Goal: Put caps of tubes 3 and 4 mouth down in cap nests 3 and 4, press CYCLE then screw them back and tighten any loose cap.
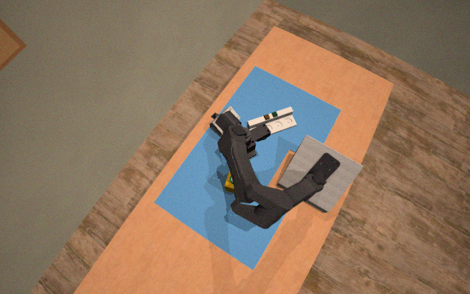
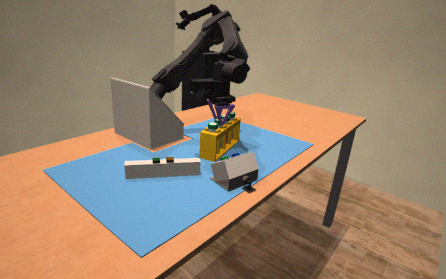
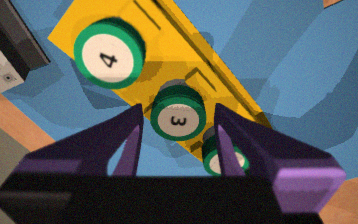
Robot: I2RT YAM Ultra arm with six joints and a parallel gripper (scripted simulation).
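The cap 3 lies 1 cm below my hand. The rest, counted from my hand: cap 4: 5 cm to the right, 2 cm ahead, 1 cm below; then blue key: 16 cm ahead, 8 cm to the right, 5 cm below; then cap 2: 5 cm to the left, 2 cm behind, 1 cm below.
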